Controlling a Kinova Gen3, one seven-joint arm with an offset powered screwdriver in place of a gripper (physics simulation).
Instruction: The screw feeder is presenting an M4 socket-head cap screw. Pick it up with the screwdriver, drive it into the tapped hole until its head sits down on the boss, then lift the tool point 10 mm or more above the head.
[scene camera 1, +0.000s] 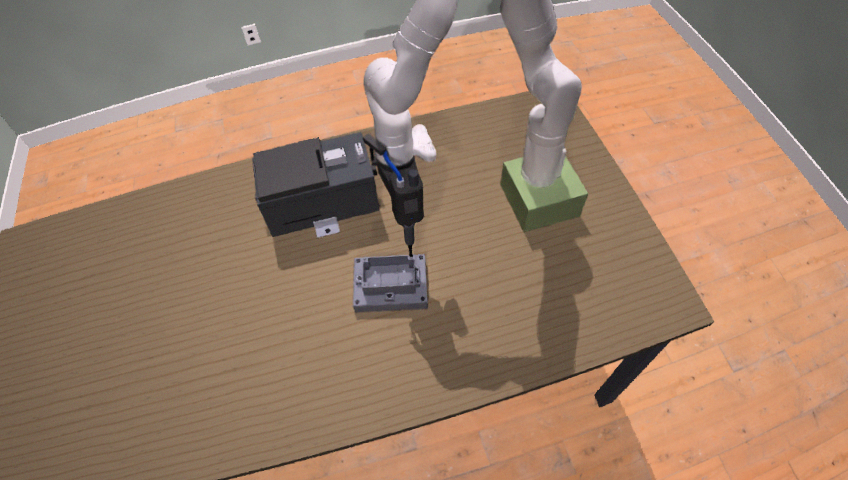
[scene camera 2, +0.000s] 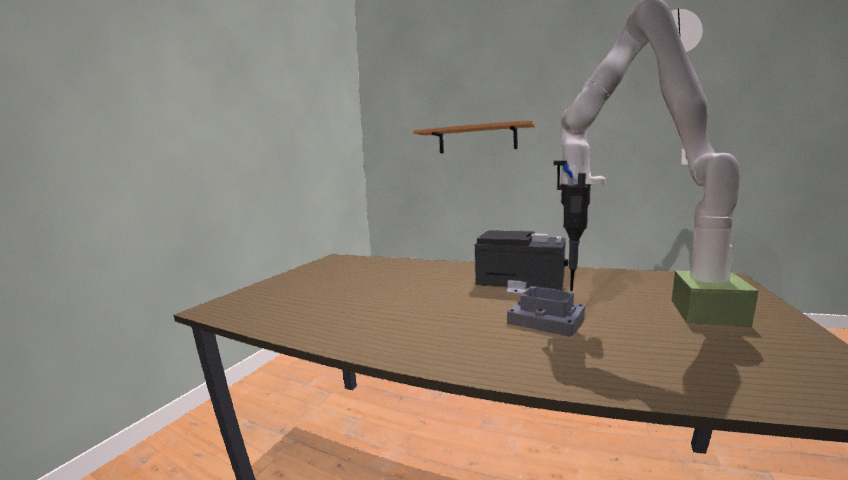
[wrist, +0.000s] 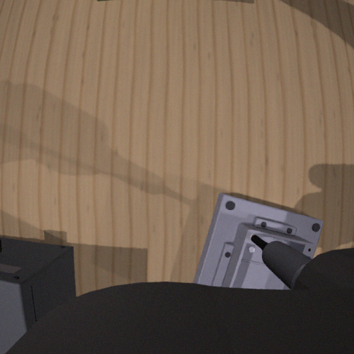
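Observation:
The black screwdriver (scene camera 1: 410, 253) (scene camera 2: 572, 288) (wrist: 254, 238) points straight down. Its thin bit ends at the back right corner of the grey housing (scene camera 1: 389, 307) (scene camera 2: 535, 322) (wrist: 218, 235), over or at the corner boss inside the raised wall. Whether the tip touches the boss is too small to tell. No screw can be made out at the tip, and the tapped hole is hidden behind the bit. The dark screw feeder (scene camera 1: 318, 211) (scene camera 2: 517, 264) (wrist: 52, 280) stands behind and left of the housing. Its pale outlet plate (scene camera 1: 334, 224) (scene camera 2: 516, 285) shows a dark spot; a screw there cannot be told.
The arm stands on a green block (scene camera 1: 553, 208) (scene camera 2: 714, 303) at the right of the wooden table (scene camera 1: 178, 356) (scene camera 2: 357, 315) (wrist: 165, 100). The feeder's right side is close to the screwdriver's body. A wooden shelf (scene camera 2: 476, 127) is on the back wall.

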